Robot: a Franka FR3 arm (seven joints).
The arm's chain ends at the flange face. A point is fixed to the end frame.
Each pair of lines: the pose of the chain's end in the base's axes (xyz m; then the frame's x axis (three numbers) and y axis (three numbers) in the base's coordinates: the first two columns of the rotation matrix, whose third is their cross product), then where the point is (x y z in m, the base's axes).
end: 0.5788, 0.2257, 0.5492, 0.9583, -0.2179, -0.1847, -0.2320, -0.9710, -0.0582
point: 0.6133 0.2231 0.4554
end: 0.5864, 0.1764, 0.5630, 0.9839, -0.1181, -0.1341, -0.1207, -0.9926, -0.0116
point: 0.6252 0.1728 0.4709
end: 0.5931, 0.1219, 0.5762, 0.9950, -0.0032, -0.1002, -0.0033, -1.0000, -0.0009
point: 0.6352 0.1218 0.4855
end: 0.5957, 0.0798, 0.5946, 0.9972, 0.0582, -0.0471, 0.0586, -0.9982, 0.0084
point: 0.6426 0.0818 0.5063
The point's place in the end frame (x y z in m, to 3 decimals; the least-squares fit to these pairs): 0.051 0.000 0.086
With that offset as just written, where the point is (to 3 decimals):
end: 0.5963, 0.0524, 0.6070, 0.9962, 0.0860, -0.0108, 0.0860, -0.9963, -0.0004
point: 0.646 0.057 0.520
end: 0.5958, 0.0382, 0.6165, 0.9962, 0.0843, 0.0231, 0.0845, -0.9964, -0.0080
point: 0.649 0.043 0.532
